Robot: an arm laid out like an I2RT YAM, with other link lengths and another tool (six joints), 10 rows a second.
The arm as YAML. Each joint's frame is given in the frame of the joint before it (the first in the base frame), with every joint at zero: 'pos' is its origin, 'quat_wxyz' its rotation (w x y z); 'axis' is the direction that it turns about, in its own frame. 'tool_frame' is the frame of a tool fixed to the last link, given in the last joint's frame.
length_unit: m
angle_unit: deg
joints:
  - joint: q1
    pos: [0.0, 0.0, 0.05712]
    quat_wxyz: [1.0, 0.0, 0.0, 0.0]
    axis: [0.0, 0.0, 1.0]
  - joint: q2
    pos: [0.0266, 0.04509, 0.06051]
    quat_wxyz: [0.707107, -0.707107, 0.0, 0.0]
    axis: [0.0, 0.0, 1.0]
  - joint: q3
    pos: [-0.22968, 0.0, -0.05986]
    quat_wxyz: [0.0, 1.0, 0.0, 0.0]
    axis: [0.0, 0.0, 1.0]
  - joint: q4
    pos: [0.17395, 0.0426, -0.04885]
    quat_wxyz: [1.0, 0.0, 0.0, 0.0]
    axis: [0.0, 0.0, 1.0]
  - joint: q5
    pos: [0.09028, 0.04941, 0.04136]
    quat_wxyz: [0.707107, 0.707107, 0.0, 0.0]
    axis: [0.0, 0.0, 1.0]
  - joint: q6
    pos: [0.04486, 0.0, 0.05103]
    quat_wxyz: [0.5, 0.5, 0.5, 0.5]
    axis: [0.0, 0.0, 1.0]
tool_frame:
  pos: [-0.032, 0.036, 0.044]
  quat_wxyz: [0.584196, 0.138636, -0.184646, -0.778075]
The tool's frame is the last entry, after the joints.
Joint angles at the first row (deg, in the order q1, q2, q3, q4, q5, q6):
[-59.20, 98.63, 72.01, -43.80, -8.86, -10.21]
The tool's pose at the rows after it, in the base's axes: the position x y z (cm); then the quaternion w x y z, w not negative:
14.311, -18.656, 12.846, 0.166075, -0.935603, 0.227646, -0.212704
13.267, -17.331, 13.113, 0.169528, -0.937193, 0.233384, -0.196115
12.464, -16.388, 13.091, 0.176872, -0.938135, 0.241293, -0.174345
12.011, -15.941, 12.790, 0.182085, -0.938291, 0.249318, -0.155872
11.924, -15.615, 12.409, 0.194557, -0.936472, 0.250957, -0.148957
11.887, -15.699, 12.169, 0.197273, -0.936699, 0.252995, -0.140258
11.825, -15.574, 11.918, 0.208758, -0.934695, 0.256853, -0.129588
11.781, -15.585, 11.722, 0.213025, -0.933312, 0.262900, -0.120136
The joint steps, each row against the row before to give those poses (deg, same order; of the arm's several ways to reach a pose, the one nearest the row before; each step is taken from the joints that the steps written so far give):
[-0.46, -3.48, -2.89, -2.89, 1.22, -0.24]
[-0.13, -2.99, -2.05, -2.69, 1.09, -0.28]
[-0.06, -1.13, -0.98, -2.65, 1.24, -0.14]
[0.00, 0.19, -0.66, -1.22, 1.17, 0.14]
[0.04, 0.70, -0.70, -0.18, -0.48, -0.01]
[0.02, 1.02, 0.30, -0.23, 0.49, -0.09]
[-0.01, 1.31, 0.35, -0.91, -0.08, 0.05]
[0.01, 1.02, 0.39, -0.59, 0.48, 0.36]

